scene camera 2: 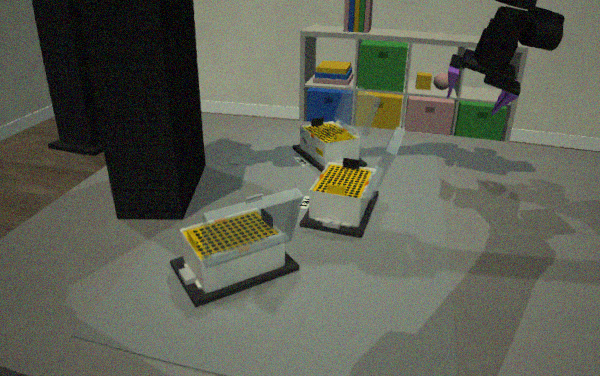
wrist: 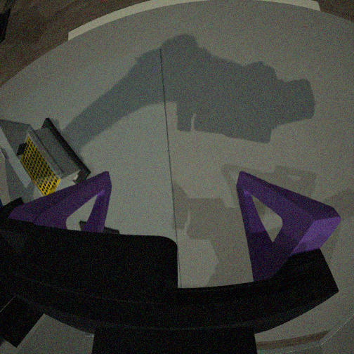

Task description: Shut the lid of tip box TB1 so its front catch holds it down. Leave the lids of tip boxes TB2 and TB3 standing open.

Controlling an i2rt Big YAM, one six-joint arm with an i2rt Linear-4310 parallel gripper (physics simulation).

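Frame: origin at the arm's base, x ahead, y left, z up, level; centimetres.
Seen in the pictures: gripper, fingertip midpoint: [scene camera 2: 470, 105].
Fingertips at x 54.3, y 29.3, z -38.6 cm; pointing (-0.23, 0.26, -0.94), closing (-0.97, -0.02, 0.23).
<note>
Offsets run from my fingertips to a thing's middle. "spot": to the spot under its first point. Level surfaces: height alone.
Three white tip boxes with yellow racks stand on dark bases: the nearest @(spot: dx -27.6, dy -50.9, dz -11.3 cm) [scene camera 2: 240, 267], the middle one @(dx -21.2, dy -26.1, dz -11.1 cm) [scene camera 2: 335, 212] and the farthest @(spot: dx -24.5, dy -8.5, dz -10.8 cm) [scene camera 2: 342, 151]. Their clear lids stand open: the near lid @(spot: dx -21.1, dy -48.7, dz -3.1 cm) [scene camera 2: 292, 215], the middle lid @(spot: dx -12.4, dy -32.0, dz -0.8 cm) [scene camera 2: 386, 157] and the faint far lid @(spot: dx -20.0, dy -4.0, dz -3.0 cm) [scene camera 2: 370, 112]. Small labels on the table are too blurred to read, so I cannot tell which box is TB1. In the wrist view, one tip box [wrist: 57, 150] shows at the left, with its lid open. My gripper [scene camera 2: 472, 105] [wrist: 173, 178] is open and empty, high above the table, right of the boxes in the scene view.
A large black column [scene camera 2: 150, 125] stands left of the boxes. A cube shelf [scene camera 2: 303, 70] with coloured bins is against the back wall. The arm's shadow [wrist: 230, 85] falls across the table @(dz -14.4 cm) [scene camera 2: 400, 290].
</note>
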